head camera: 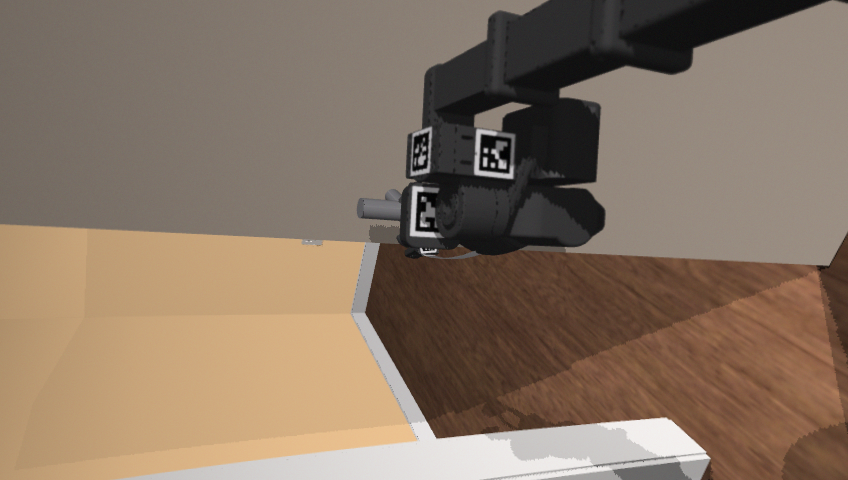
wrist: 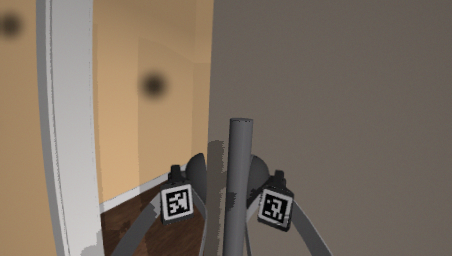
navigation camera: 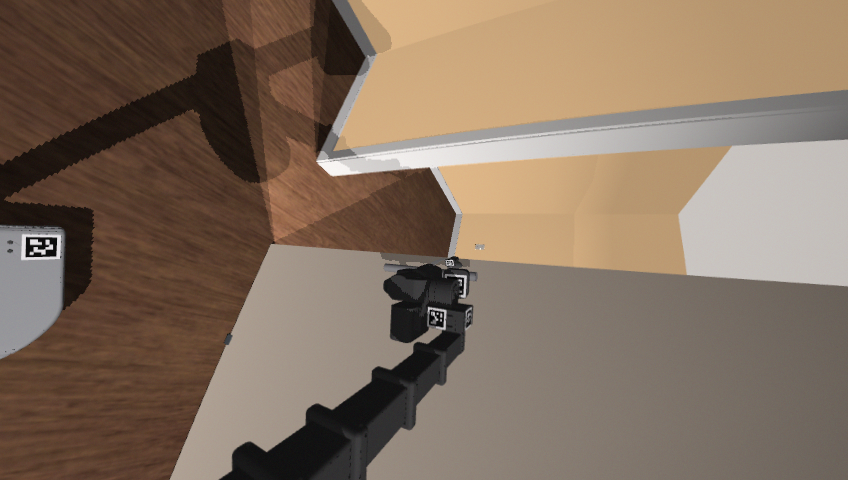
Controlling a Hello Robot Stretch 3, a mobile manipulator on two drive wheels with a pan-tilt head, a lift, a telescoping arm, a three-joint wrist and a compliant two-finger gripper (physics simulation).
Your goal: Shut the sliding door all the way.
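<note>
The sliding door is a large grey-brown panel. It stands open, with a gap between its edge and the white door frame. A grey bar handle is mounted near that edge. My gripper is open at the handle. In the wrist view the bar runs between the two fingers, nearer the right one, and overlaps part of the right fingertip. In the head view the wrist hides most of the fingers and part of the handle.
Tan walls and a brown wood floor show beyond and beside the opening. A small outlet is on the far wall. My arm stretches along the door's face. My base is at the left.
</note>
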